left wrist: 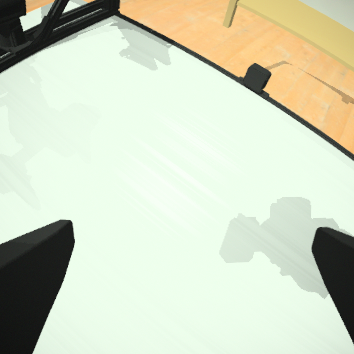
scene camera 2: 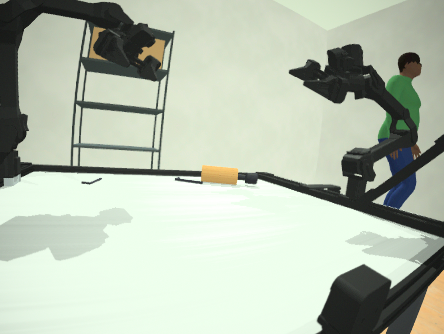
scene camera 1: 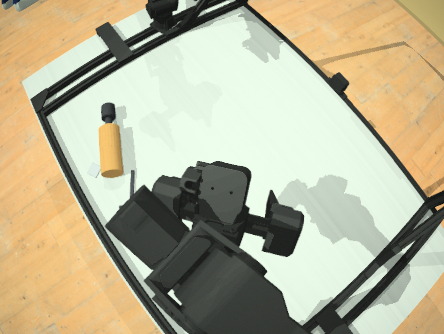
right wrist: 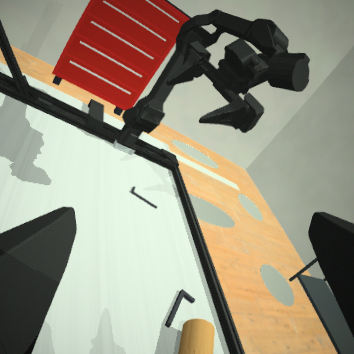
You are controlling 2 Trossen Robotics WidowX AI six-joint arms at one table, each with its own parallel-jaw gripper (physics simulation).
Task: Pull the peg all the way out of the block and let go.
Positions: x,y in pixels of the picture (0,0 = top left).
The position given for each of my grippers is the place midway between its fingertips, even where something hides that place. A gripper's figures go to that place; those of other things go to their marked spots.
Labels:
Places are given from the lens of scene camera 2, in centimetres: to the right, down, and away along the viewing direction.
my left gripper [scene camera 2: 142,73]: -19, -22, 48
my right gripper [scene camera 2: 295,77]: 19, -23, 53

